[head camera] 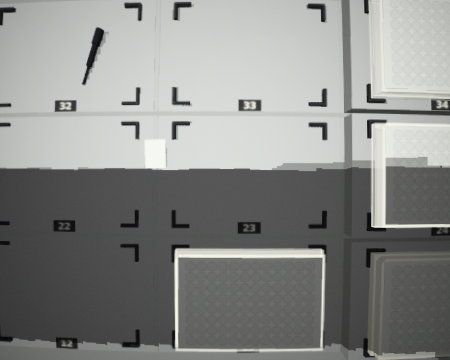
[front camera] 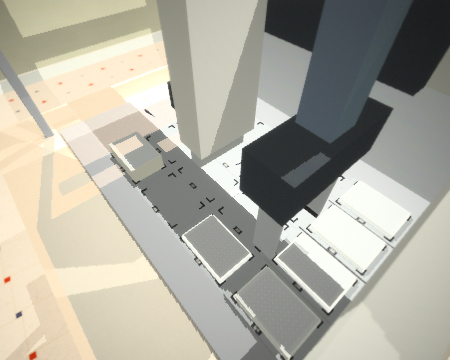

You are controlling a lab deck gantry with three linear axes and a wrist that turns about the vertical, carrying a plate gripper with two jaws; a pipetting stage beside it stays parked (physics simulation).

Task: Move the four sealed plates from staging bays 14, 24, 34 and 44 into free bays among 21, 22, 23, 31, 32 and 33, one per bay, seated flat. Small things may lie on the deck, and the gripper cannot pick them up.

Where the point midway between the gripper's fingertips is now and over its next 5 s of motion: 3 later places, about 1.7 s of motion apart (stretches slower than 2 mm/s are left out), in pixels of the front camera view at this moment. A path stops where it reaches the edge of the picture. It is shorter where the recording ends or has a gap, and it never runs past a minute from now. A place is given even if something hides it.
My gripper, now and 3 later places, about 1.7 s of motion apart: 287, 228; 177, 129; 291, 280; 282, 296
